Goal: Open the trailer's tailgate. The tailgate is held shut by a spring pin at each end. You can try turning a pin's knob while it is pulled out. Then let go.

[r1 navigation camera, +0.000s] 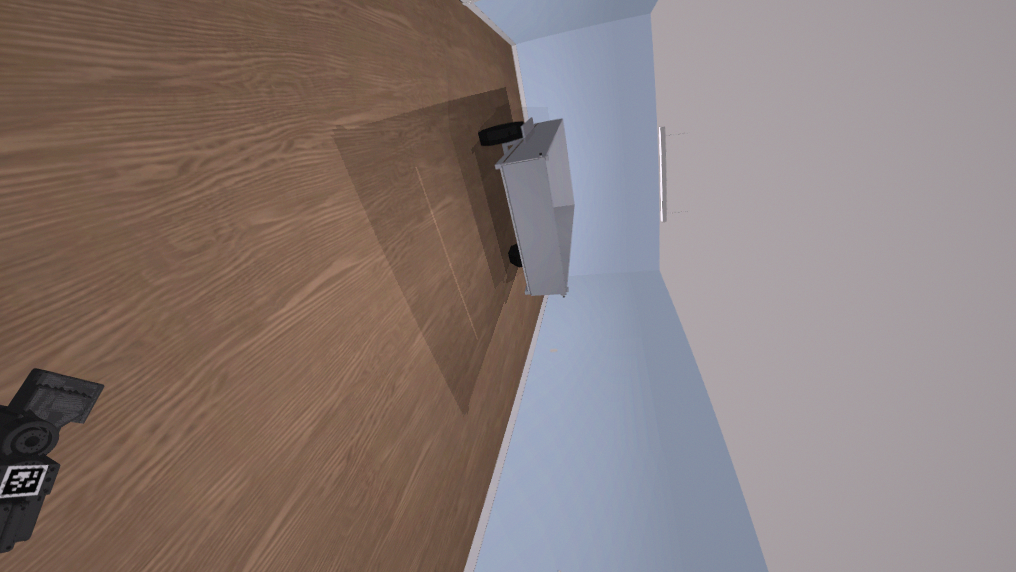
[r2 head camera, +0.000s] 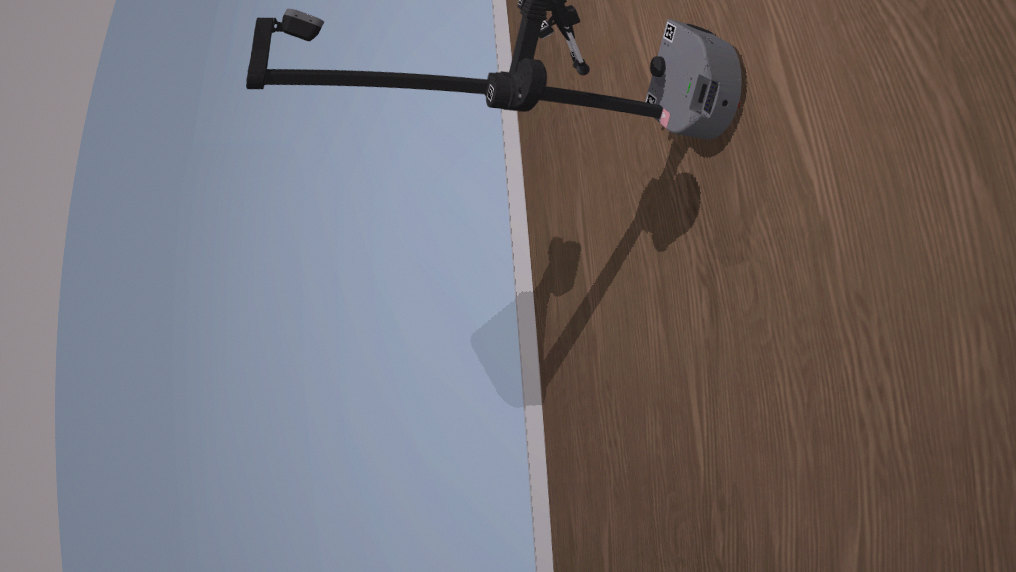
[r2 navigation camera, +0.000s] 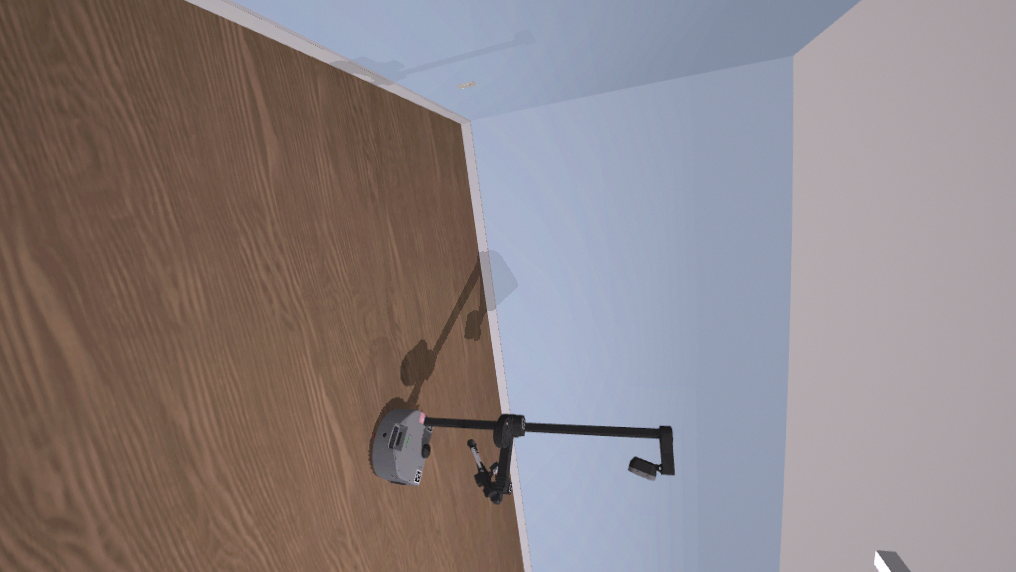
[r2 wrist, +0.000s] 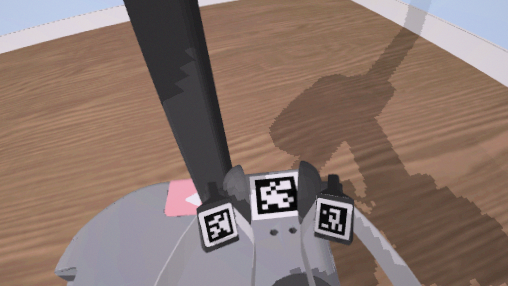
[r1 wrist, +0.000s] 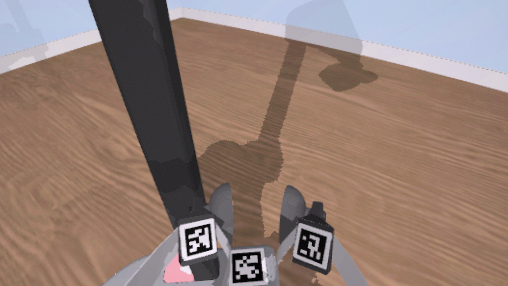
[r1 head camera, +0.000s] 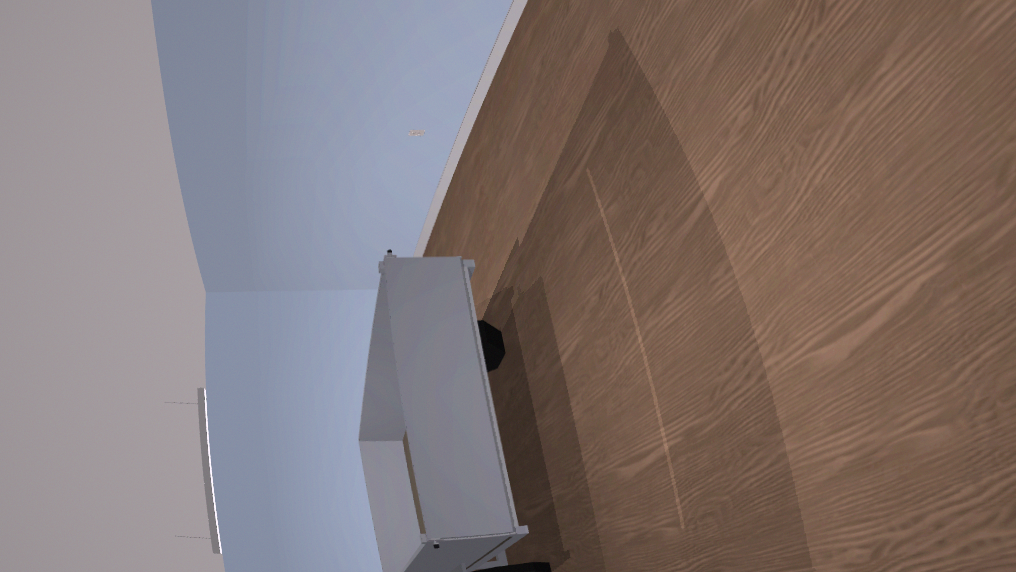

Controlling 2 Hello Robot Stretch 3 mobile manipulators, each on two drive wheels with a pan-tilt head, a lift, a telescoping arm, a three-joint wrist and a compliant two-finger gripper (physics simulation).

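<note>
The grey trailer (r1 head camera: 449,383) (r1 navigation camera: 531,220) stands upright on black wheels, away from r1. Its wide panel facing r1, apparently the tailgate, is upright and shut. A small dark pin knob shows at one end (r1 head camera: 389,252) (r1 navigation camera: 565,293) and another pin knob (r1 head camera: 435,544) (r1 navigation camera: 541,154) at the other end. Whether either is pulled out or turned is too small to tell. The r1 gripper (r1 wrist: 256,207) is open, empty, beside its own mast. The r2 gripper (r2 wrist: 272,184) is open, empty, above its own base. The trailer does not show in r2's views.
Robot r1 (r2 head camera: 700,78) (r2 navigation camera: 399,447) stands near a blue wall in r2's head and navigation views, its arm and gripper out to one side. A trailer wheel (r1 head camera: 492,346) (r1 navigation camera: 501,133) shows below the trailer body. Masts (r1 wrist: 150,115) (r2 wrist: 175,95) rise beside both grippers.
</note>
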